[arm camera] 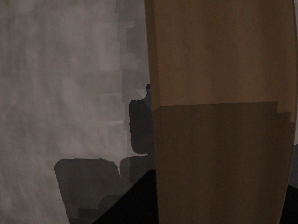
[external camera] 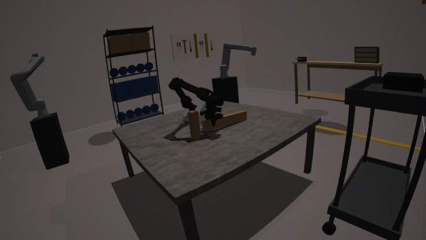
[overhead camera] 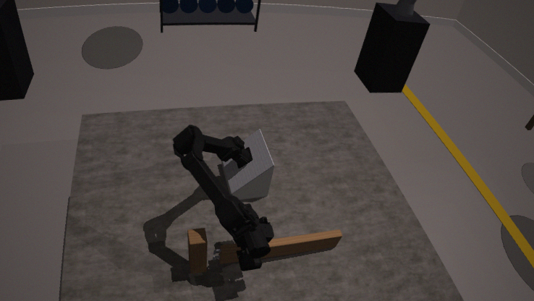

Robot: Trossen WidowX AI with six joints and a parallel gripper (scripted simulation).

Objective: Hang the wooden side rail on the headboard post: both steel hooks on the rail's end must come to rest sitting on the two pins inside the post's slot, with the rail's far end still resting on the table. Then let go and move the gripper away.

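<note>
My gripper tip is 14 cm to the left of the wooden headboard post and 4 cm below it.
</note>
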